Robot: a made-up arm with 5 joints.
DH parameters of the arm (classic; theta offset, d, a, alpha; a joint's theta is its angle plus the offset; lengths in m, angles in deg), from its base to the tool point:
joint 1: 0 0.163 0 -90
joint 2: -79.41 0 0.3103 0
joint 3: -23.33 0 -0.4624 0
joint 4: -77.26 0 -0.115 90
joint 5: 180 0.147 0 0
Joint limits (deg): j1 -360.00..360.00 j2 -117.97..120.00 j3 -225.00..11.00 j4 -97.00..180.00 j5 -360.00..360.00
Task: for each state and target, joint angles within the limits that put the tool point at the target. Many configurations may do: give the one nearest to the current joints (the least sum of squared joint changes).
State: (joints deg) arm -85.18 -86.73 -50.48 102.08 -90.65
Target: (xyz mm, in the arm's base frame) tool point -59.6 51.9 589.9
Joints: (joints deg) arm -41.05 -105.99 -55.90 111.23 -90.65
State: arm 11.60 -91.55 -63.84 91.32 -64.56
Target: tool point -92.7 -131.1 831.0
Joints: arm 54.74 -84.40 -83.64 76.42 -64.56
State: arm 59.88 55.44 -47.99 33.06 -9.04
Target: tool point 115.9 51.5 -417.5
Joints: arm 23.96 71.70 -44.99 33.04 -9.04
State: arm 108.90 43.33 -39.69 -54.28 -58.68
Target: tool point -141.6 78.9 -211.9
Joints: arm 150.87 53.19 -7.10 -55.70 -58.68
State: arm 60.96 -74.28 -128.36 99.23 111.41
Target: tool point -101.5 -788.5 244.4
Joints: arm 82.66 -114.27 -146.60 109.02 111.41
